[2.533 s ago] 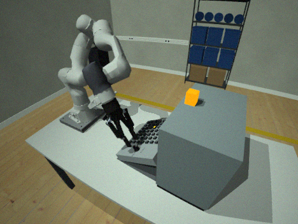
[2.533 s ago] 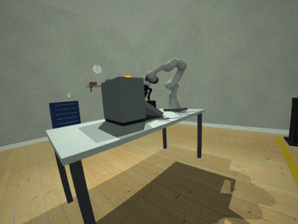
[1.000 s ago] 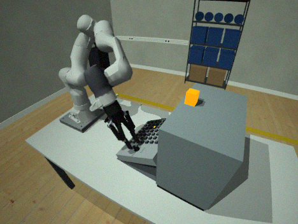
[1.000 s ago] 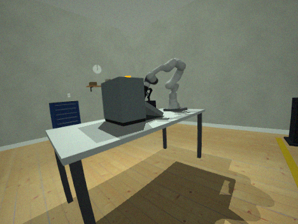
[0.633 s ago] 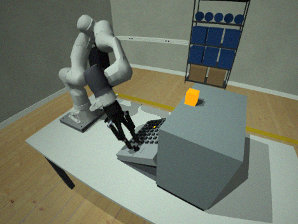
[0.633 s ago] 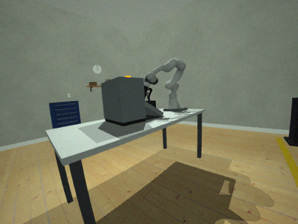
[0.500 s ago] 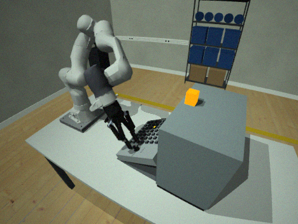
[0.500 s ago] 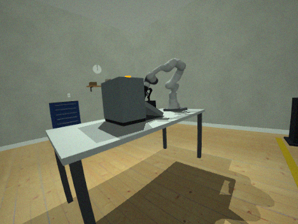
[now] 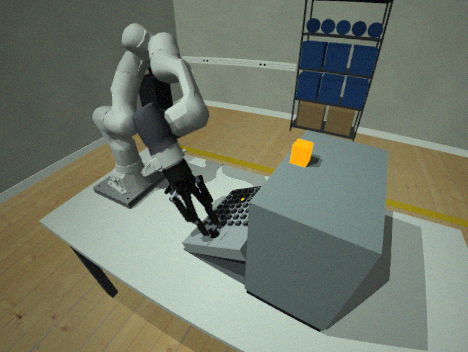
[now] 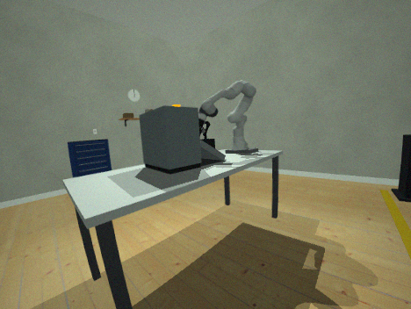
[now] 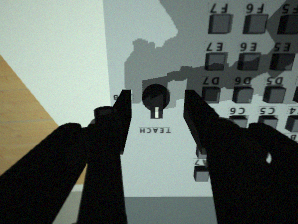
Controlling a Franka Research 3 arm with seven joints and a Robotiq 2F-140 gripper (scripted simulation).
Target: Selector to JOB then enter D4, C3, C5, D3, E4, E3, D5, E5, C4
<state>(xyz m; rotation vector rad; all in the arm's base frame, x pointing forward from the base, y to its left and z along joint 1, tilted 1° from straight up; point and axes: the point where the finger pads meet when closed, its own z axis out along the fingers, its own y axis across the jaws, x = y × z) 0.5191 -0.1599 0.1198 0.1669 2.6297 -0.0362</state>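
Right now my hand is 30 mm short of the selector knob and 40 mm above it. The rest, counted from my hand: key (70 mm ahead, 150 mm to the left, 30 mm below).
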